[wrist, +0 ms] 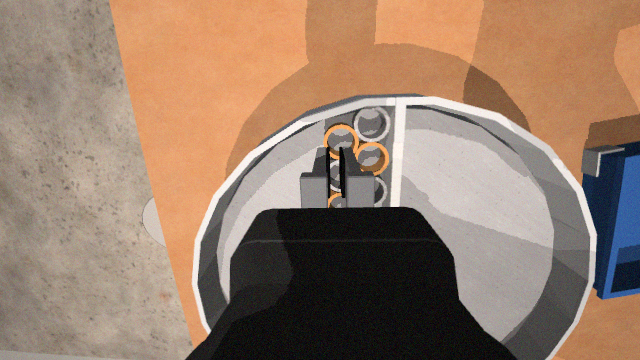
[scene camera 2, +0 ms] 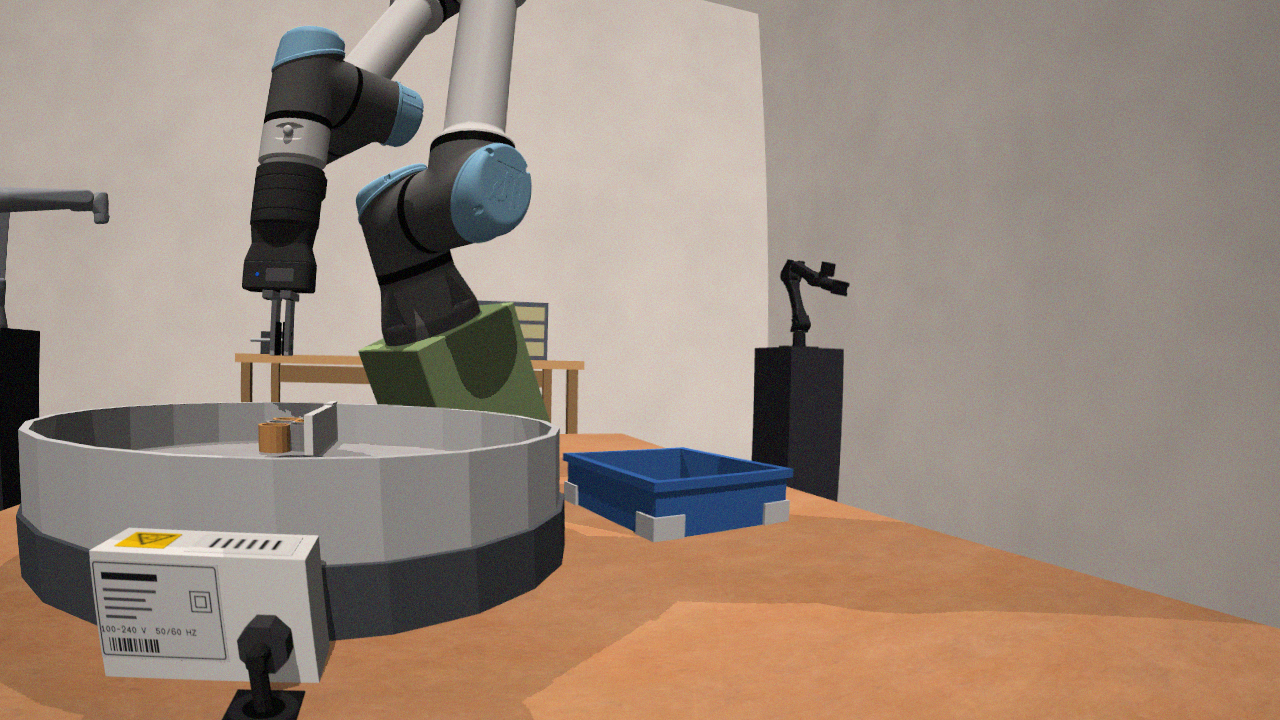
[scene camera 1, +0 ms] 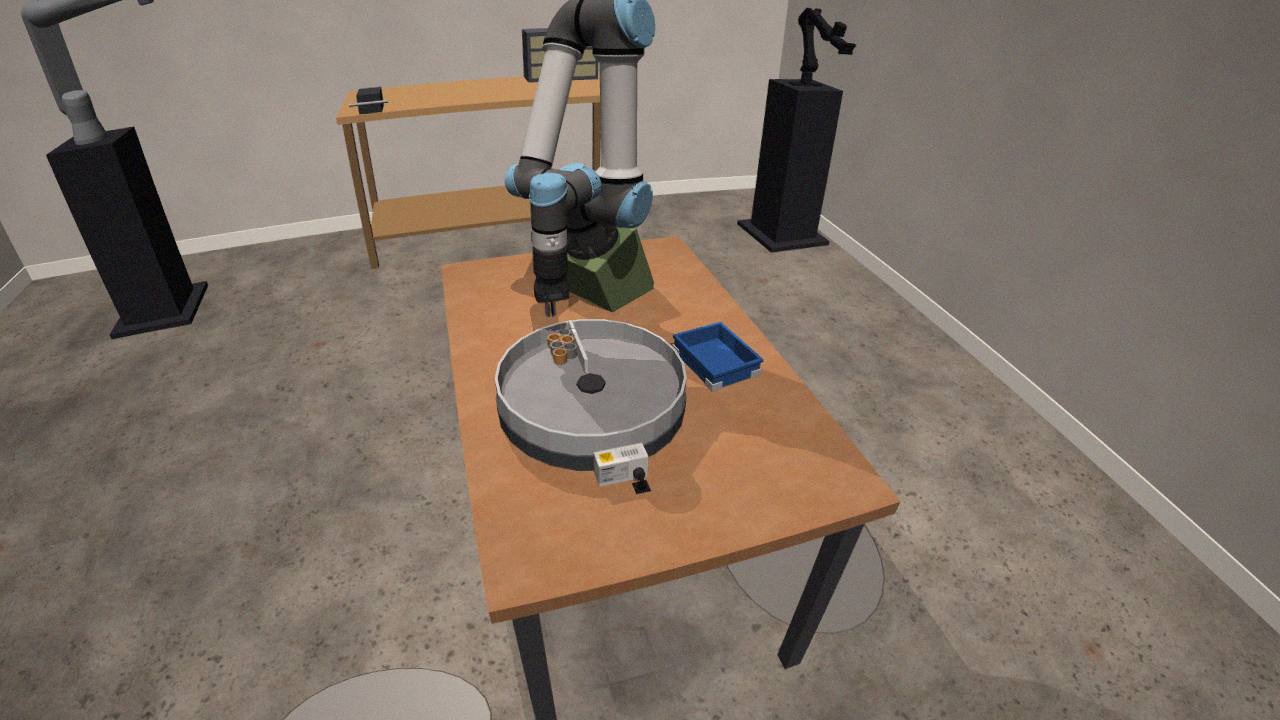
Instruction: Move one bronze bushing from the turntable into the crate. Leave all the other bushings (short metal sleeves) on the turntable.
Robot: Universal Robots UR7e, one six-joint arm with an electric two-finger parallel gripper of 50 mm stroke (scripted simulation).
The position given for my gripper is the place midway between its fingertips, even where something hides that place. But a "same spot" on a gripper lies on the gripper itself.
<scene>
my gripper: wrist 334, 163; scene camera 2; scene camera 1
same spot on grey turntable: [scene camera 2: 233, 448] = [scene camera 1: 540, 362]
same spot on my gripper: [scene camera 1: 547, 288] = [scene camera 2: 265, 252]
</scene>
